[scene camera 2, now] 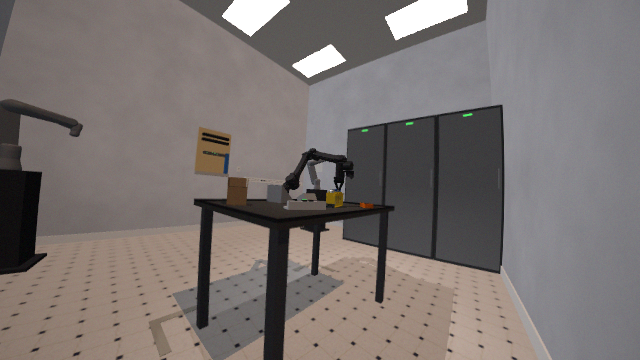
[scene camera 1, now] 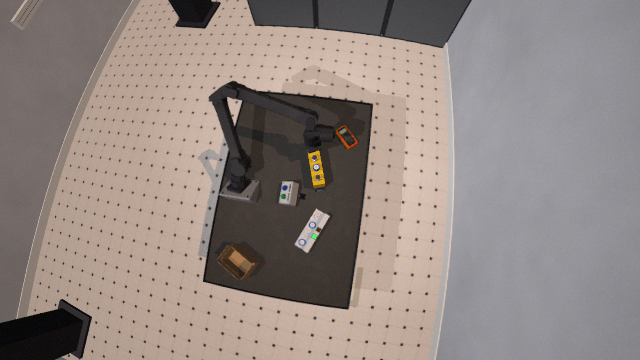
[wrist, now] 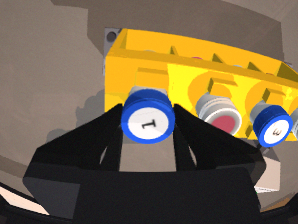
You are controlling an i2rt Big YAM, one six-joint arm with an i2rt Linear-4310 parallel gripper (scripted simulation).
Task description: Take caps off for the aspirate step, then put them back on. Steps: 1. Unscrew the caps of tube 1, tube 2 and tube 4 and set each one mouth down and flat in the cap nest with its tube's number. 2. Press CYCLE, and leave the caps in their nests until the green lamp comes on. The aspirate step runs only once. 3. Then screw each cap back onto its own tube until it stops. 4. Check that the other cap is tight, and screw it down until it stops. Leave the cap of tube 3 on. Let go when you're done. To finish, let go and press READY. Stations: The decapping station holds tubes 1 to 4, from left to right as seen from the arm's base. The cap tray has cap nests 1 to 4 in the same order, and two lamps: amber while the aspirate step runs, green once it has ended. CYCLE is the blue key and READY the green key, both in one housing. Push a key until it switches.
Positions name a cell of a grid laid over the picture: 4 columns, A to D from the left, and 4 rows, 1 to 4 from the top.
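Note:
A cardboard box (scene camera 1: B3) is there for me to see. I also see a key housing (wrist: D4), and with these my own gripper (wrist: B2).

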